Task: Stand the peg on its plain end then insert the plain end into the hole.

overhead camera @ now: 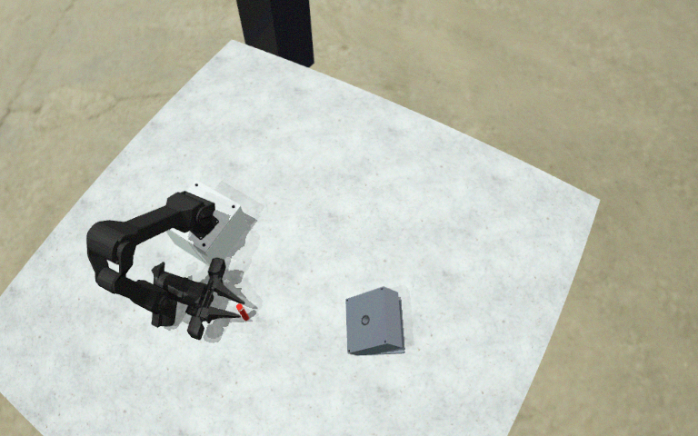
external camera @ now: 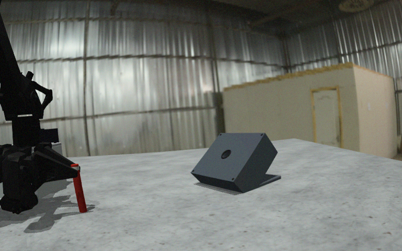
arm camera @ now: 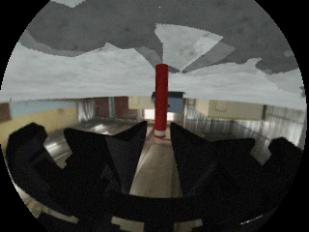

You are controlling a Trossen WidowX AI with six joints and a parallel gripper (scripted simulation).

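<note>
Right now my gripper tip is 1 cm past the red peg and 1 cm above it. Also, from my gripper tip: grey sloped panel: 24 cm ahead, 17 cm to the left, 3 cm below; thin foot plate: 25 cm ahead, 18 cm to the left, 7 cm below.
</note>
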